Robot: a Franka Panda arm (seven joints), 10 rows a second.
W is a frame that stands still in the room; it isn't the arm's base.
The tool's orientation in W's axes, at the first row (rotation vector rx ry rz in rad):
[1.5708 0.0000 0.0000]
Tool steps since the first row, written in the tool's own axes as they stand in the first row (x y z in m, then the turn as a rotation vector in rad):
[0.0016 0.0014 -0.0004 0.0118 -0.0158 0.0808]
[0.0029 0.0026 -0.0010 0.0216 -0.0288 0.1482]
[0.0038 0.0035 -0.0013 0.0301 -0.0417 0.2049]
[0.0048 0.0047 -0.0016 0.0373 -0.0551 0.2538]
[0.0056 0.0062 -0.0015 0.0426 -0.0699 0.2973]
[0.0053 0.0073 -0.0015 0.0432 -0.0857 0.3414]
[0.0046 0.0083 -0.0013 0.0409 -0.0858 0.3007]
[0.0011 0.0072 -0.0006 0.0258 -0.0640 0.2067]
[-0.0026 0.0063 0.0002 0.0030 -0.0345 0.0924]
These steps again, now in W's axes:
[0.0016 0.0004 0.0014 0.0118 -0.0808 -0.0158]
[0.0029 0.0010 0.0026 0.0216 -0.1482 -0.0288]
[0.0038 0.0013 0.0035 0.0301 -0.2049 -0.0417]
[0.0048 0.0016 0.0047 0.0373 -0.2538 -0.0551]
[0.0056 0.0015 0.0062 0.0426 -0.2973 -0.0699]
[0.0053 0.0015 0.0073 0.0432 -0.3414 -0.0857]
[0.0046 0.0013 0.0083 0.0409 -0.3007 -0.0858]
[0.0011 0.0006 0.0072 0.0258 -0.2067 -0.0640]
[-0.0026 -0.0002 0.0063 0.0030 -0.0924 -0.0345]

